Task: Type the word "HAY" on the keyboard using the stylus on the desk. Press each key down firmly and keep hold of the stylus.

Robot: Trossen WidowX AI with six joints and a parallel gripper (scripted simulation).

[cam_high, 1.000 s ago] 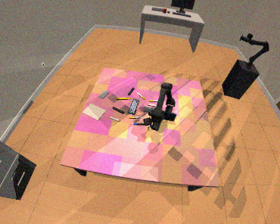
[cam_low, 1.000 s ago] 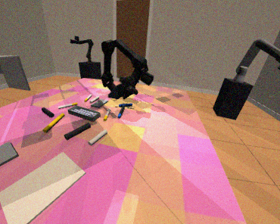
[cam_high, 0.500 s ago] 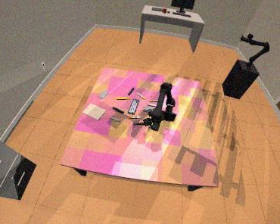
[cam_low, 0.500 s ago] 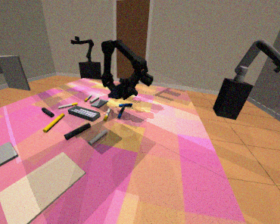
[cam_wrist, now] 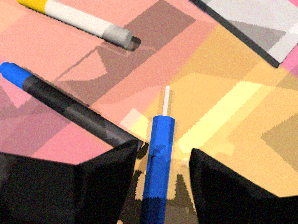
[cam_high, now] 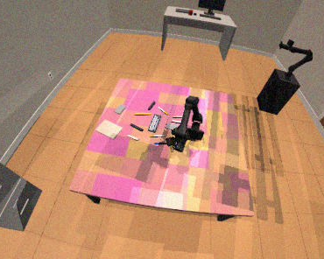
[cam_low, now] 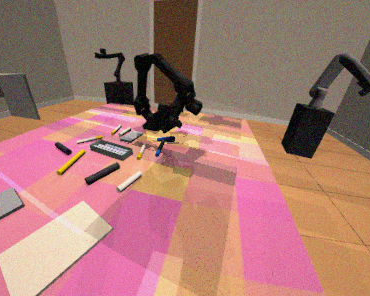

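Now: the blue stylus 40 mm below my gripper tip, 10 mm to the right of it and 10 mm ahead of it. The rest, counted from my gripper tip: yellow marker 340 mm ahead, 230 mm to the right, 40 mm below; blue-tipped pen 100 mm ahead, 40 mm to the left, 40 mm below; white sheet 560 mm ahead, 50 mm below, 20 mm to the left.
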